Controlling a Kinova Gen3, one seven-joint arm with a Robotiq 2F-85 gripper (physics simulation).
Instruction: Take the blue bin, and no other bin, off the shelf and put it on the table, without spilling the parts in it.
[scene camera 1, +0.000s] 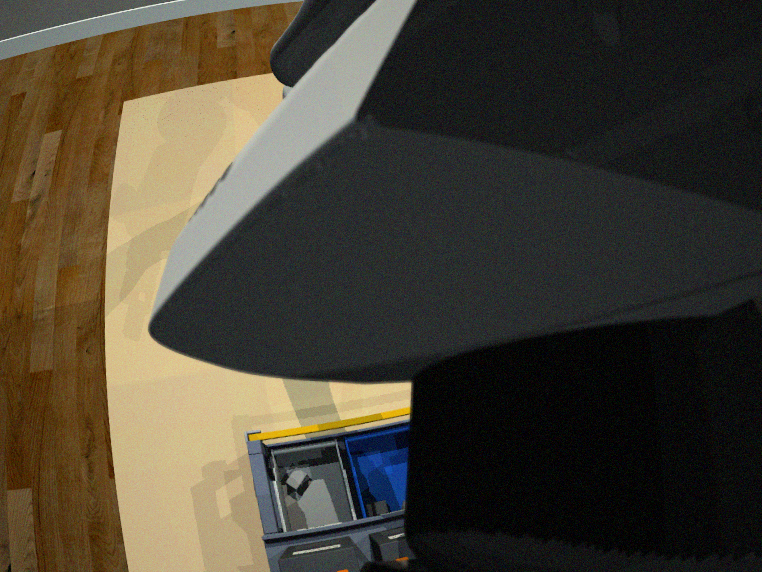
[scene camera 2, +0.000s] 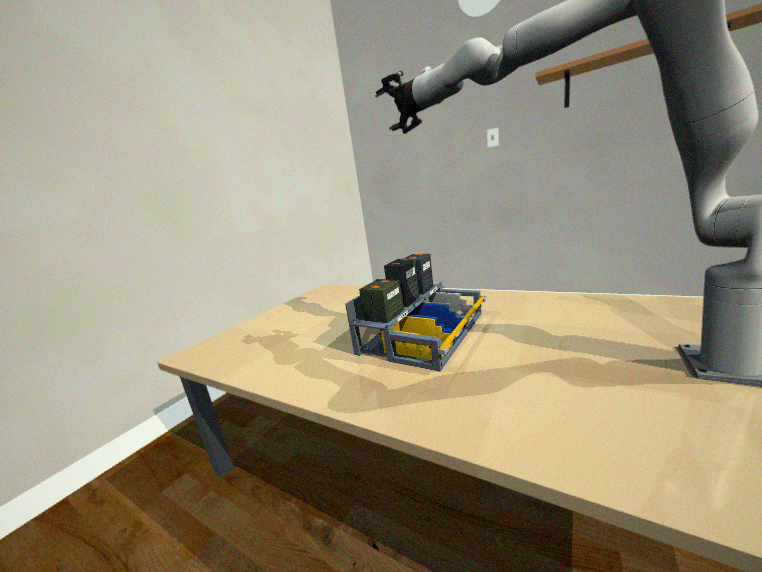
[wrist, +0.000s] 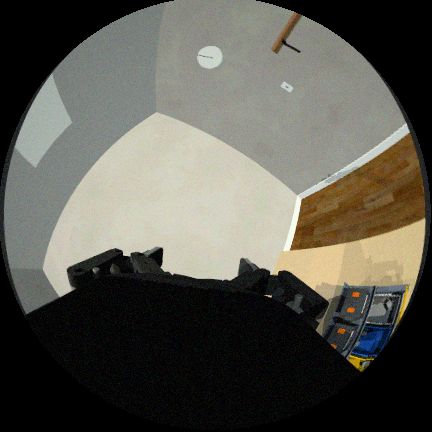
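Where they show: gripper, fingertip midpoint: (scene camera 2: 384, 112) (wrist: 200, 262); arm's base at its link origin: (scene camera 2: 733, 363).
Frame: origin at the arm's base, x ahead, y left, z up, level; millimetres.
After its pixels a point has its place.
Observation:
The blue bin (scene camera 1: 381, 467) {x 601, y 113, z -5 mm} (scene camera 2: 438, 315) {x 639, y 73, z 30 mm} (wrist: 371, 340) sits in the front row of the shelf (scene camera 1: 258, 486) {x 631, y -67, z 72 mm} (scene camera 2: 435, 358) {x 513, y 293, z 22 mm}, between the grey and yellow bins. Small grey parts show at its bottom in scene camera 1, where the arm hides its right side. My gripper (scene camera 2: 387, 110) {x 765, y 66, z 653 mm} (wrist: 200, 262) {x 765, y 66, z 653 mm} is open and empty, high above and behind the shelf, pointing towards the wall and well apart from the blue bin. Its fingers do not show in scene camera 1. The table (scene camera 1: 160, 400) {x 497, y -250, z -14 mm} (scene camera 2: 523, 431) {x 277, y 384, z -14 mm} (wrist: 300, 265) {x 1247, y -82, z -14 mm} carries the shelf.
The grey bin (scene camera 1: 320, 504) {x 658, y 16, z -5 mm} (scene camera 2: 452, 301) {x 650, y -38, z 37 mm} (wrist: 382, 309) and yellow bin (scene camera 2: 412, 346) {x 593, y 278, z 28 mm} flank the blue one. A green case (scene camera 2: 378, 301) {x 680, y 292, z 151 mm} and two black cases (scene camera 2: 401, 277) {x 692, y 170, z 182 mm} (scene camera 2: 424, 270) {x 704, y 32, z 165 mm} stand on the raised back level. A yellow rail (scene camera 1: 326, 426) {x 541, y 31, z 51 mm} (scene camera 2: 461, 326) {x 515, y 153, z 49 mm} runs along the front.

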